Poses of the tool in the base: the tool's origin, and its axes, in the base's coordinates. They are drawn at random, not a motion.
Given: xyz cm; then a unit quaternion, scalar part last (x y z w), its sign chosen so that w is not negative.
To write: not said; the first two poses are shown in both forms.
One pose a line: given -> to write
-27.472, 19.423, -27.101, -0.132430, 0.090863, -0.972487, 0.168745 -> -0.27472, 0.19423, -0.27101, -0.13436, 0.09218, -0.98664, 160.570
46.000, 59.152, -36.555, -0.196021, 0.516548, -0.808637, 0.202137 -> 0.46000, 0.59152, -0.36555, -0.20015, 0.52744, -0.82568, 156.676
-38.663, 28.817, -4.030, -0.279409, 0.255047, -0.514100, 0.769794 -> -0.38663, 0.28817, -0.04030, -0.43774, 0.39958, -0.80543, 79.329
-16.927, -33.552, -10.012, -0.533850, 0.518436, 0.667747, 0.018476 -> -0.16927, -0.33552, -0.10012, -0.53394, 0.51852, 0.66786, 177.883
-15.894, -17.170, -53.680, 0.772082, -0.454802, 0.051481, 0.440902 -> -0.15894, -0.17170, -0.53680, 0.86021, -0.50671, 0.05736, 127.677
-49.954, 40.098, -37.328, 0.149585, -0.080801, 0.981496, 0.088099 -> -0.49954, 0.40098, -0.37328, 0.15017, -0.08112, 0.98533, 169.891
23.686, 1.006, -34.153, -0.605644, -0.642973, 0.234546, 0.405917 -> 0.23686, 0.01006, -0.34153, -0.66270, -0.70354, 0.25664, 132.103
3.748, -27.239, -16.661, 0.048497, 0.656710, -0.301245, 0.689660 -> 0.03748, -0.27239, -0.16661, 0.06697, 0.90689, -0.41601, 92.794
